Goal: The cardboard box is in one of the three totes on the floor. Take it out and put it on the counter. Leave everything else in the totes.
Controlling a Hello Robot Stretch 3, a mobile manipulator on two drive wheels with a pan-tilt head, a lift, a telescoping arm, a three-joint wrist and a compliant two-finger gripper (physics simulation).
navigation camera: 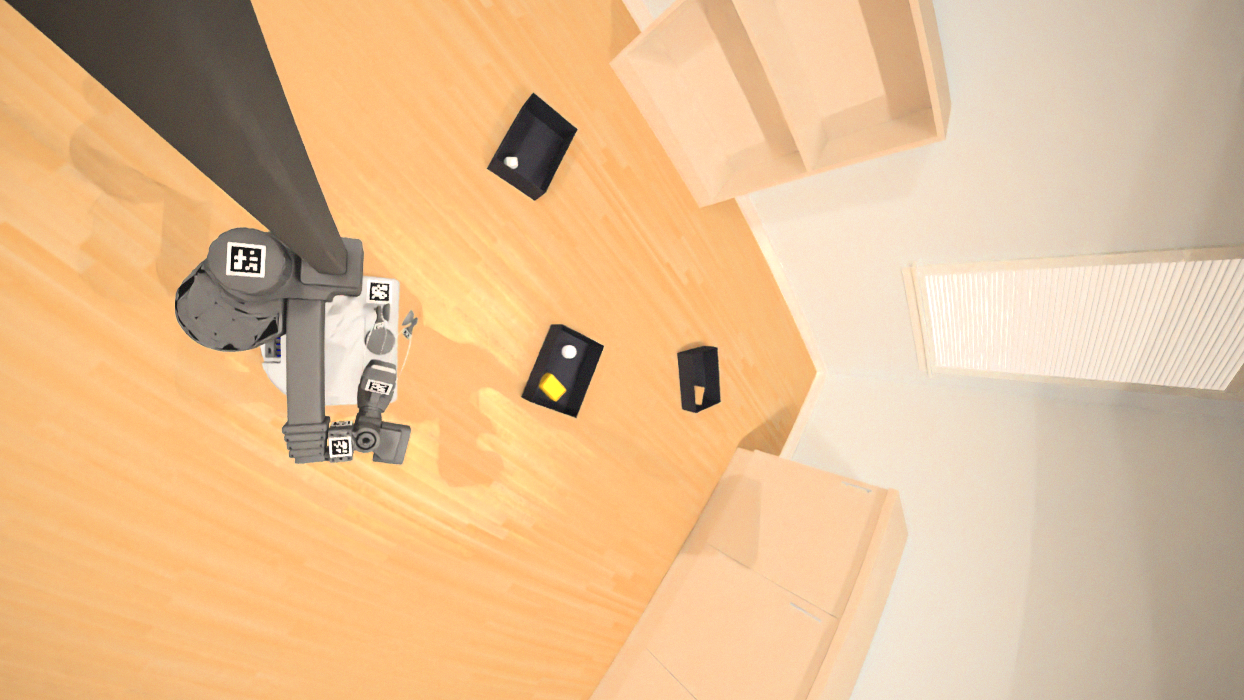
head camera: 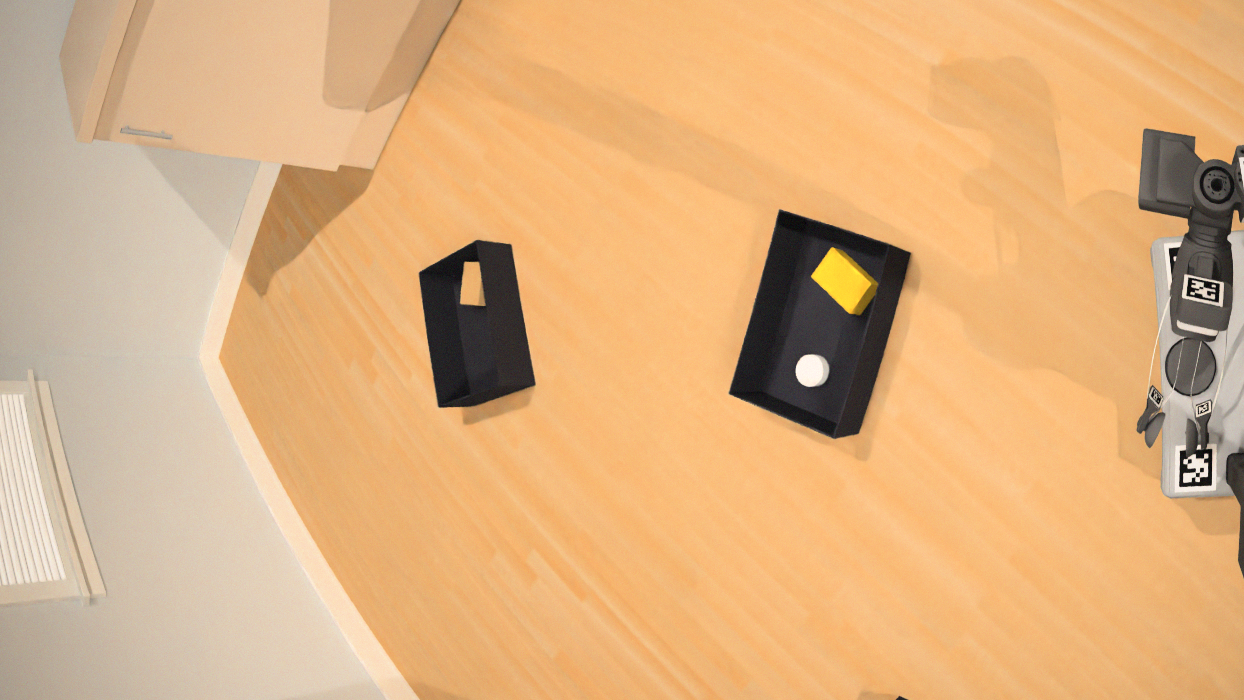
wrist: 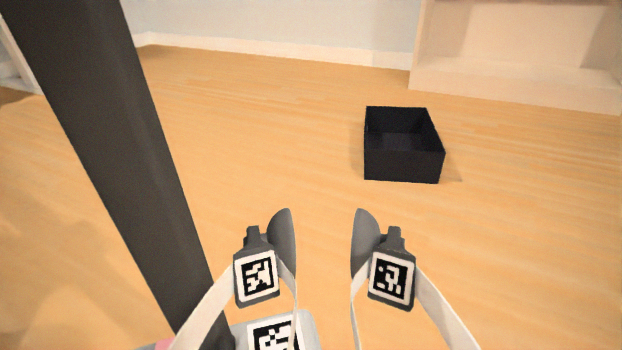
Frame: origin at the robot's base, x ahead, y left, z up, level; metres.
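Where they show: gripper, fingertip midpoint: (navigation camera: pixel 399 307) (head camera: pixel 1168 449); robot's base, origin of the base link: (navigation camera: pixel 378 338) (head camera: pixel 1189 366).
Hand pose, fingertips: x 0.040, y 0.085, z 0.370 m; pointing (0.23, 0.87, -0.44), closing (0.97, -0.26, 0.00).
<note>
Things, the pixels of their top centre, and the offset from my fingertips.
- small tan box, middle of its top: (head camera: pixel 471 283) (navigation camera: pixel 699 395) dx +1.366, dy -0.335, dz -0.316 m
- far tote, middle of its top: (head camera: pixel 455 325) (navigation camera: pixel 707 379) dx +1.363, dy -0.246, dz -0.269 m
- middle tote, middle of its top: (head camera: pixel 808 321) (navigation camera: pixel 569 372) dx +0.580, dy -0.189, dz -0.269 m
- yellow block, middle of its top: (head camera: pixel 840 279) (navigation camera: pixel 553 387) dx +0.542, dy -0.252, dz -0.321 m
- white round object, middle of its top: (head camera: pixel 809 370) (navigation camera: pixel 570 351) dx +0.618, dy -0.117, dz -0.342 m
- third tote, middle of its top: (navigation camera: pixel 539 142) dx +0.408, dy +0.620, dz -0.269 m
- small white object, middle of its top: (navigation camera: pixel 512 161) dx +0.340, dy +0.555, dz -0.337 m
A small tan box (head camera: pixel 472 283) (navigation camera: pixel 699 395), looking like cardboard, is in the far tote (head camera: pixel 511 322) (navigation camera: pixel 686 378) near the wall corner. The middle tote (head camera: pixel 880 348) (navigation camera: pixel 588 383) holds a yellow block (head camera: pixel 842 280) (navigation camera: pixel 552 386) and a white round object (head camera: pixel 811 370) (navigation camera: pixel 568 351). A third tote (navigation camera: pixel 557 156) (wrist: pixel 402 165) holds a small white object (navigation camera: pixel 510 161) in the navigation view. My gripper (head camera: pixel 1174 430) (navigation camera: pixel 395 318) (wrist: pixel 323 232) is open with nothing between its fingers, above my base and well away from the totes.
A pale wooden cabinet (head camera: pixel 217 78) (navigation camera: pixel 782 557) with flat doors stands by the wall, beyond the far tote. An open shelf unit (navigation camera: pixel 748 187) (wrist: pixel 500 95) stands near the third tote. My dark mast (navigation camera: pixel 173 95) (wrist: pixel 115 150) crosses two views.
</note>
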